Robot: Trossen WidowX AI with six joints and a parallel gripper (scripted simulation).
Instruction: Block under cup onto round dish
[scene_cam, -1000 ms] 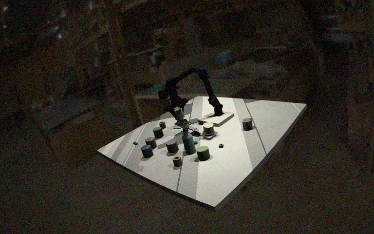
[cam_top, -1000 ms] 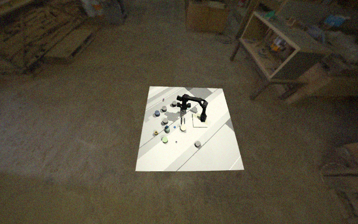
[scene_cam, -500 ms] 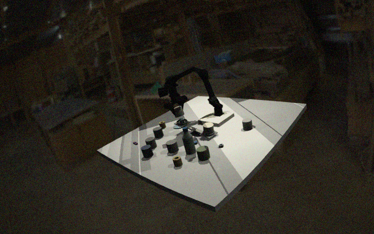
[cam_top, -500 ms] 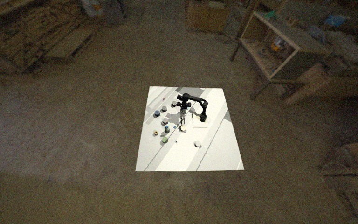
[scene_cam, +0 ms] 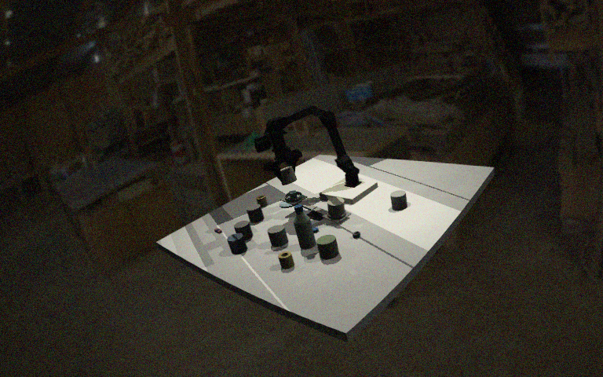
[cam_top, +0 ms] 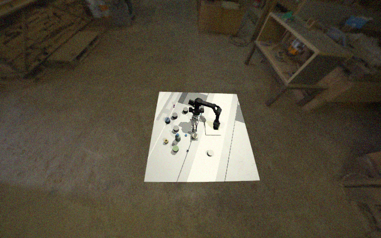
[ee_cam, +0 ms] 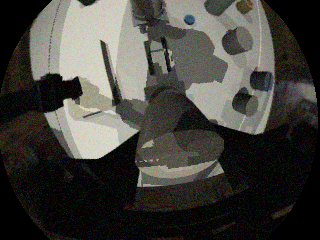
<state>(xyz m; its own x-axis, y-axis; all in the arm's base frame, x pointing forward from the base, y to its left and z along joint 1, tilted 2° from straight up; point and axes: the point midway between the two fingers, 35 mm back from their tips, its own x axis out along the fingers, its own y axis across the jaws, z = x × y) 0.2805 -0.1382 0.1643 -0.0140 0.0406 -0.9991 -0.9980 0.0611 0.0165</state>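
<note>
The cup lies 20 mm to the right of my gripper tip and 10 mm above it. Round my gripper tip: tall bottle (290 mm to the left, 230 mm ahead, 60 mm below); then pale blue round dish (160 mm below, 110 mm to the right, 60 mm behind); then teal block (80 mm below, 10 mm to the left).
</note>
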